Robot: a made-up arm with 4 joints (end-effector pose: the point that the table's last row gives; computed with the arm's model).
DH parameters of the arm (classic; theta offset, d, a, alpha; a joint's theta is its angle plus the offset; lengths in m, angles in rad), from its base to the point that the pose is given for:
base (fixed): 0 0.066 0 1.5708
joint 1: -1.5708 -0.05 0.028 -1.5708
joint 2: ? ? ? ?
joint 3: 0 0.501 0.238 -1.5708
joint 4: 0 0.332 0.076 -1.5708
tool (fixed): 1.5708 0.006 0 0
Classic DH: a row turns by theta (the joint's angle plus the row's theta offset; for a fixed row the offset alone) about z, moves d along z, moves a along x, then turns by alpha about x.
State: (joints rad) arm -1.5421 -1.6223 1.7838 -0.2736
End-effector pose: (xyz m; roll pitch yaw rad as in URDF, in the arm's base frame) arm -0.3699 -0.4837 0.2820 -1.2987 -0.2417 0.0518
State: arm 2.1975 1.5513 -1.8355 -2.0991
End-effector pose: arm 0.0983 0.6138 0.4996 0.5101 0.8912 3.1116
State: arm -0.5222 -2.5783 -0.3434 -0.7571
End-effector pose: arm 0.1529 0.1119 0.7397 -2.0341 0.6758 -0.3735
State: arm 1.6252 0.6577 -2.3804 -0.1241
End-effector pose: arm 0.4193 0.3350 0.5556 -1.5113 0.8418 2.1810
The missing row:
joint 2: -1.5708 0.009 0.028 -1.5708
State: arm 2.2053 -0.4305 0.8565 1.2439
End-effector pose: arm 0.5921 -0.0786 0.0021 0.9370 -0.3476 -2.3228
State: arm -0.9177 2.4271 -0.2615 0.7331
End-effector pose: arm -0.1039 0.6400 0.2845 1.4990 0.7265 -0.2643
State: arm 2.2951 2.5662 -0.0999 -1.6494
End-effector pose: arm -0.0231 0.6141 -0.3518 0.9871 -0.7885 -3.0226
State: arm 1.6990 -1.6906 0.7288 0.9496
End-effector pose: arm 0.0167 -0.3809 -0.3587 0.6010 -0.7146 3.0360
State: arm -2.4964 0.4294 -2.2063 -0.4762
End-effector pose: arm -0.6979 0.1689 0.2380 2.8644 -0.0894 0.8251
